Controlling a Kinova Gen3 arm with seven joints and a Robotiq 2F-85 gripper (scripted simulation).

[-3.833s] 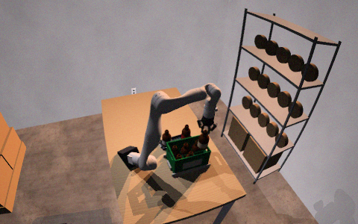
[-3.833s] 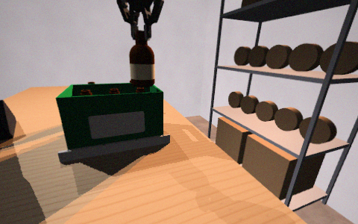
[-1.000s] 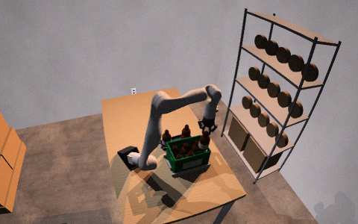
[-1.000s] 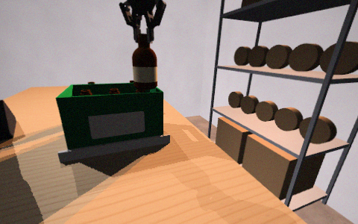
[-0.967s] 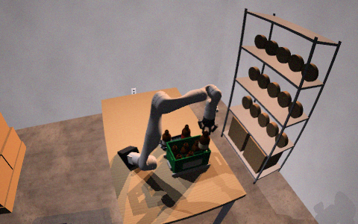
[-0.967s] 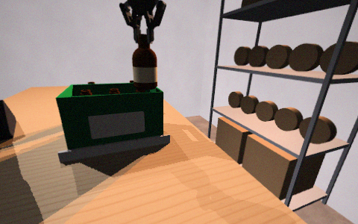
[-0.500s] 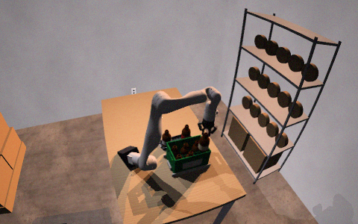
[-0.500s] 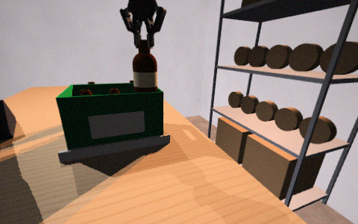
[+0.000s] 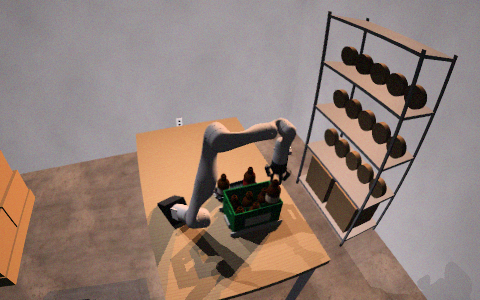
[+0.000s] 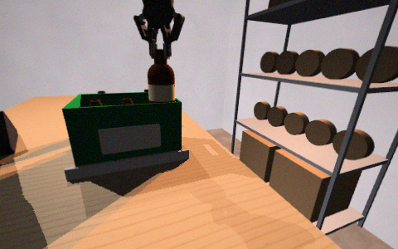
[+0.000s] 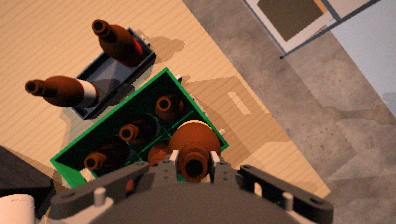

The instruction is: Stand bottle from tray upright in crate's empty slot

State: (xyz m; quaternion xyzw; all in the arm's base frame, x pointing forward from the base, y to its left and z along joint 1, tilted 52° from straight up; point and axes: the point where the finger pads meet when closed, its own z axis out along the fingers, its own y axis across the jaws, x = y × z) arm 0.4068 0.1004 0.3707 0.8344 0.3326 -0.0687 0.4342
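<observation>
Right now the brown bottle is 70 mm below my hand. The rest, counted from my hand: green crate 220 mm below, 80 mm behind, 60 mm to the left; then dark tray 290 mm to the left, 290 mm below, 40 mm behind.
</observation>
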